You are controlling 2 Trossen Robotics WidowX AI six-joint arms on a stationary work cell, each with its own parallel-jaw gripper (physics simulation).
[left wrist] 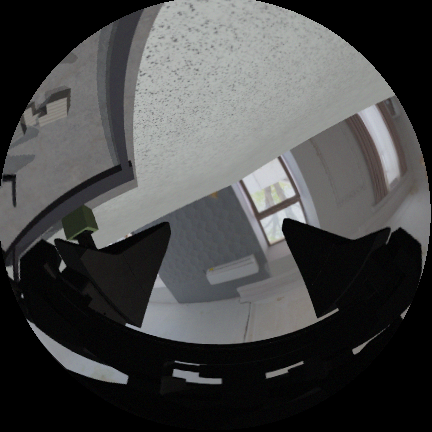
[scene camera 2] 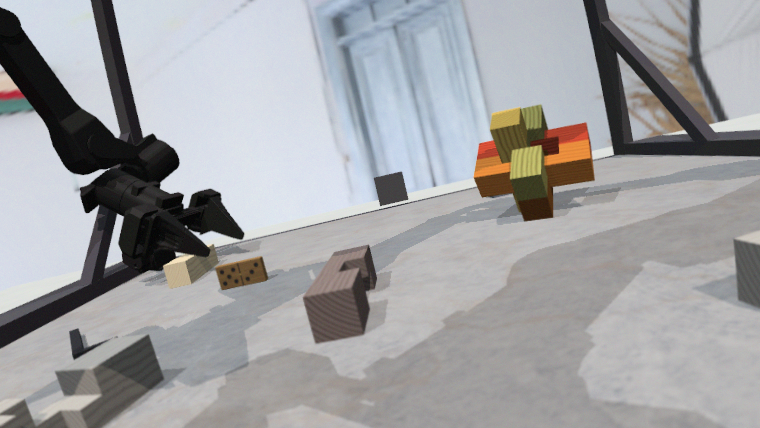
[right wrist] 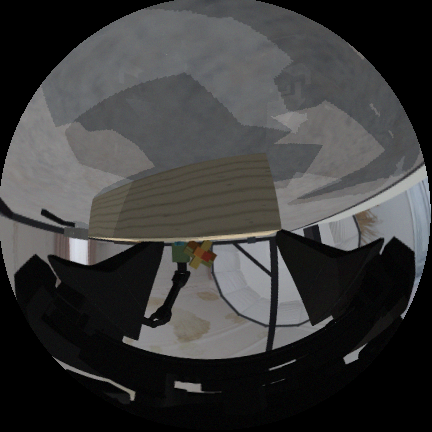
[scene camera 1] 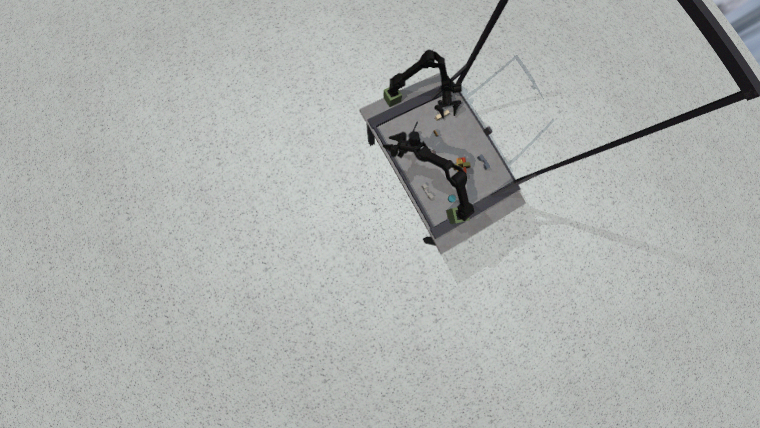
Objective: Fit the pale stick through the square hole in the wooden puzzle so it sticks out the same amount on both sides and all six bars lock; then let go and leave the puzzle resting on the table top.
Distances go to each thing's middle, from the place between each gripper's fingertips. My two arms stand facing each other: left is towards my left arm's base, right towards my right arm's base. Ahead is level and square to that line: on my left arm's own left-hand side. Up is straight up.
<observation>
Right now my right hand is 3 cm short of the pale stick (scene camera 2: 186, 269), 4 cm to the left of it and 1 cm above it. Also, from my right hand: dark cube (scene camera 2: 391, 188) (22 cm behind, 22 cm to the left, 1 cm above).
Right now the pale stick is 540 mm behind my left hand, 210 mm below it and 100 mm to the right of it. Also, from my left hand: dark cube: 790 mm behind, 190 mm below, 160 mm to the left.
</observation>
